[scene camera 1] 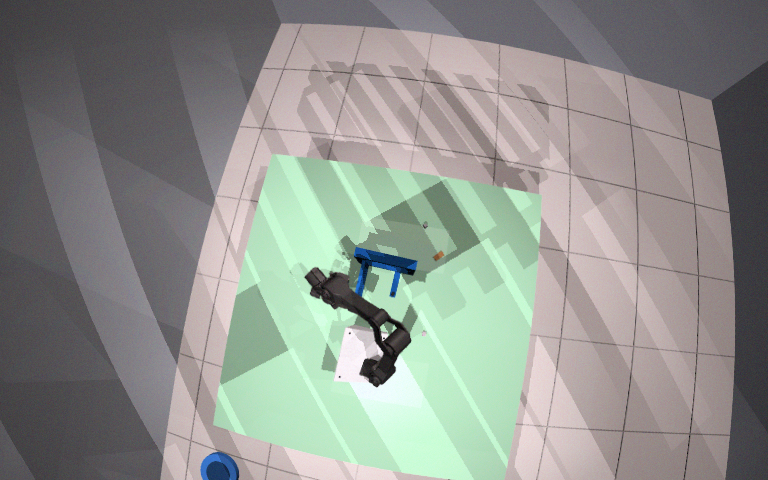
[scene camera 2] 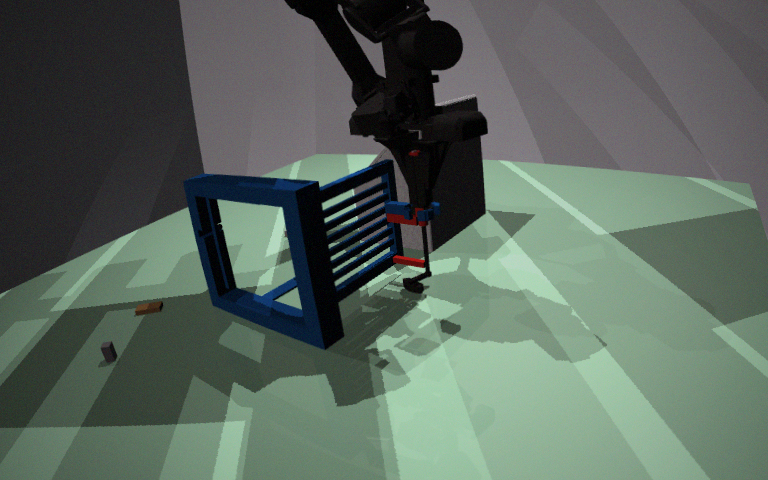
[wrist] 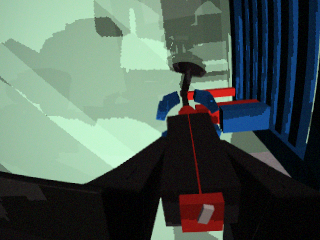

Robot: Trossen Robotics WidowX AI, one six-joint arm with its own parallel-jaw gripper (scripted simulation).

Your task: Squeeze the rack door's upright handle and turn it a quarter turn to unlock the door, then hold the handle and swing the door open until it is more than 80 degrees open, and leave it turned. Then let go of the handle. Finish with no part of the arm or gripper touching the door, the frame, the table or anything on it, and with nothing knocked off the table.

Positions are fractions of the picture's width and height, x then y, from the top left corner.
Labels:
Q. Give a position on a blue rack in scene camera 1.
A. At 0.52, 0.55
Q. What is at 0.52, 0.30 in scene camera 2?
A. My gripper.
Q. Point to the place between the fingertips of my gripper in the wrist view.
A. At 0.60, 0.61

